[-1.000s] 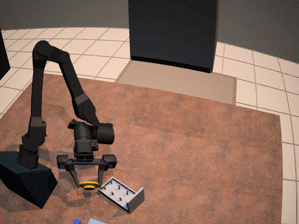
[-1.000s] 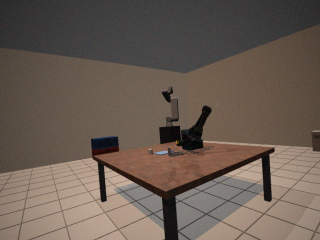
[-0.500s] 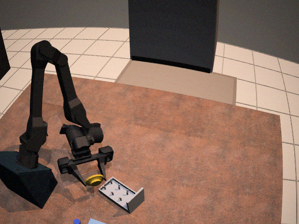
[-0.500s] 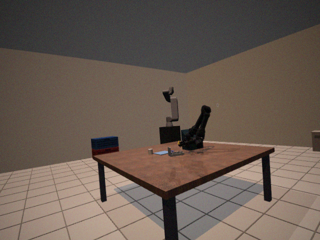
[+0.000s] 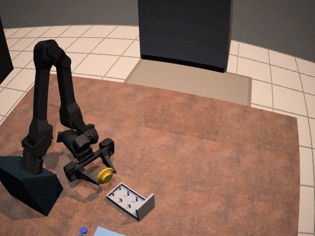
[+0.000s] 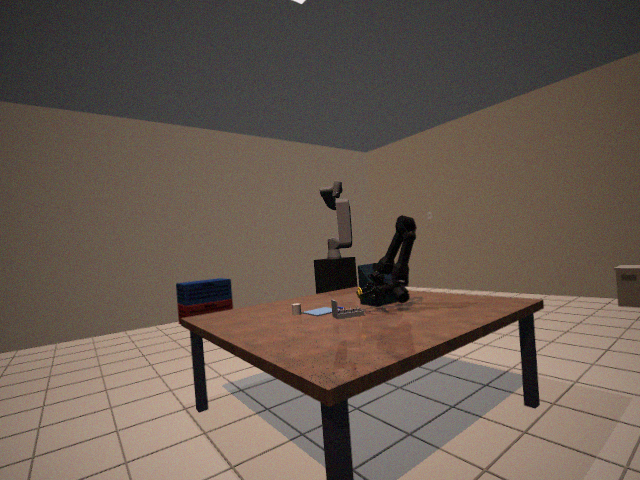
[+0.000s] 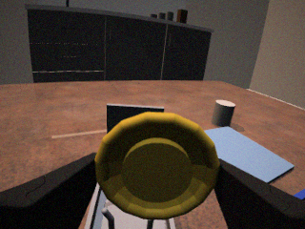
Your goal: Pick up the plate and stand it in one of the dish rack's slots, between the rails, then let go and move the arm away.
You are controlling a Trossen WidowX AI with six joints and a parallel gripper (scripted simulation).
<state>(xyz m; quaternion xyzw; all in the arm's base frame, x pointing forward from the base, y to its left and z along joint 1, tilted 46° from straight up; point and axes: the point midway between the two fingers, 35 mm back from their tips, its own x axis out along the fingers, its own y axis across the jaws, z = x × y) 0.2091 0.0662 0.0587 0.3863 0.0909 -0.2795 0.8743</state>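
Now: gripper tip 70 mm above the grey dish rack, 60 mm short of it and 20 mm to the left of it. Also, from my gripper tip: yellow plate: 10 mm behind.
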